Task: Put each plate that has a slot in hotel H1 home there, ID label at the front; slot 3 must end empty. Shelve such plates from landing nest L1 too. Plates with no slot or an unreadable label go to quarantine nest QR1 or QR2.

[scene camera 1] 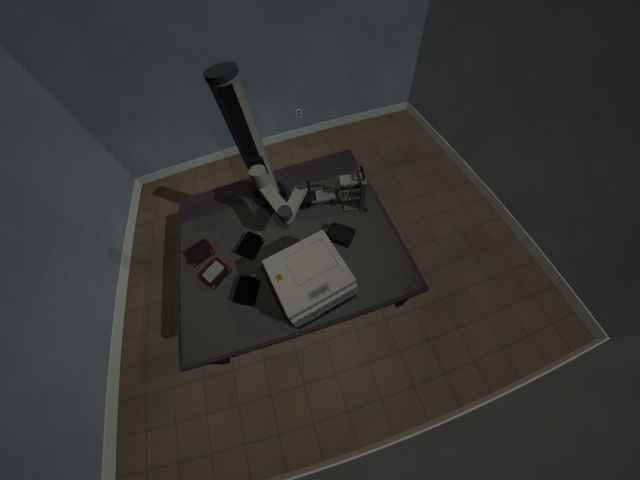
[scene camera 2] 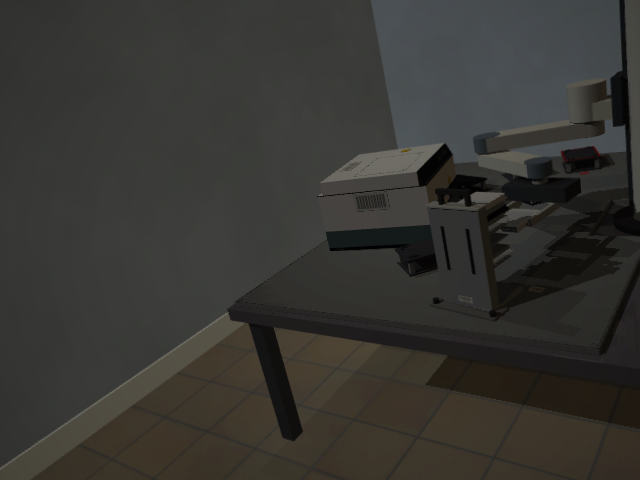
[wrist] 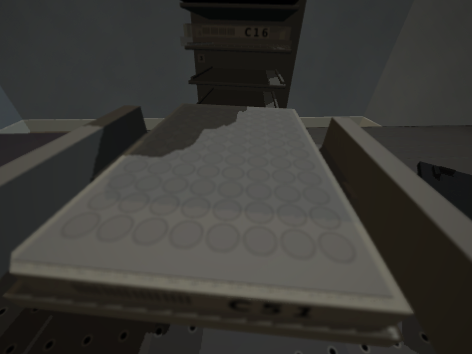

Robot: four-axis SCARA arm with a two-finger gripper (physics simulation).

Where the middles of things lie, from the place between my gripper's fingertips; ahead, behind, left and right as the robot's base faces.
Labels:
I see my gripper 40 mm short of the hotel H1 [scene camera 2: 482, 287], 210 mm to the right of it and 10 mm above it.

